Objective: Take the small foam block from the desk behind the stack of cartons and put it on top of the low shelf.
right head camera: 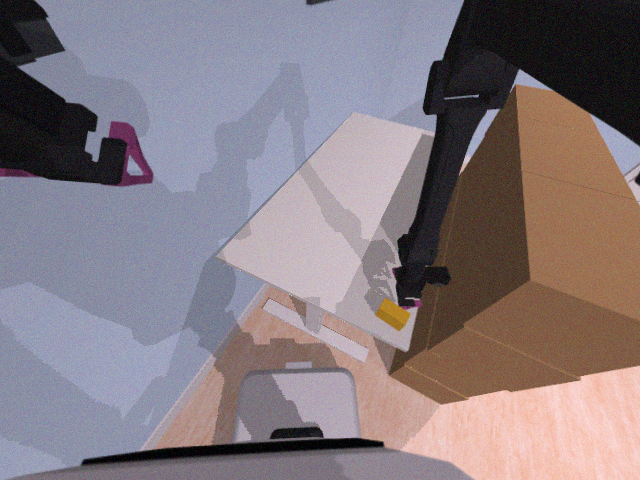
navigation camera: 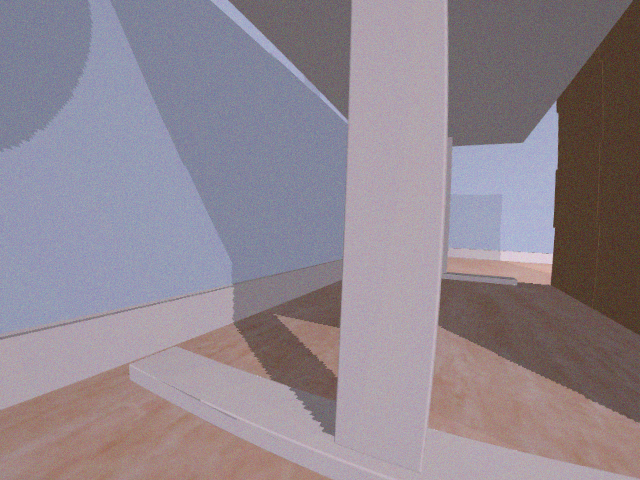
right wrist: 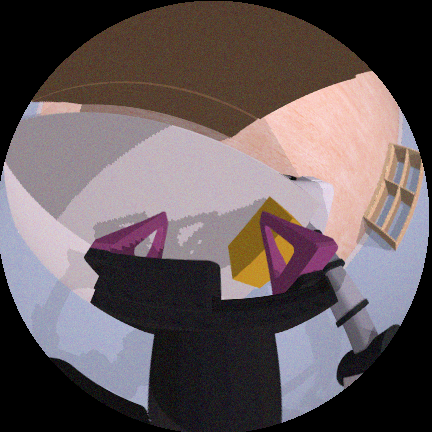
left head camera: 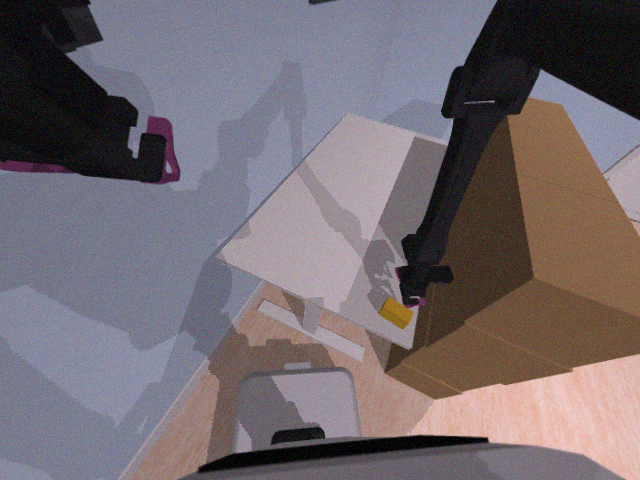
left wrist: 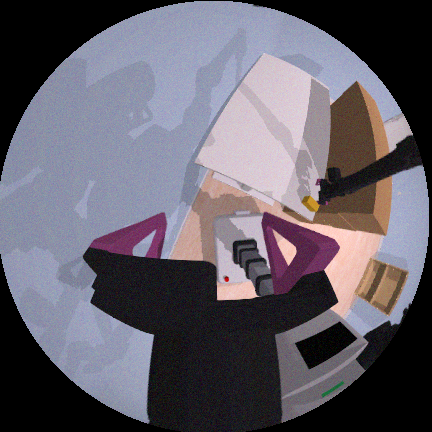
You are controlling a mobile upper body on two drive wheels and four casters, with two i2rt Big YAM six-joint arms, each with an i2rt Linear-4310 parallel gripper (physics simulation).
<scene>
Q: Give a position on a small yellow foam block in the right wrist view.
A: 248,263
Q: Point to a stack of brown cartons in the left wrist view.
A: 357,138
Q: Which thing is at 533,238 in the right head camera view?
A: A stack of brown cartons.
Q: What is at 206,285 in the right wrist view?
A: My right gripper.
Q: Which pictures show my left gripper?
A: The right head camera view, the left head camera view and the left wrist view only.
</scene>
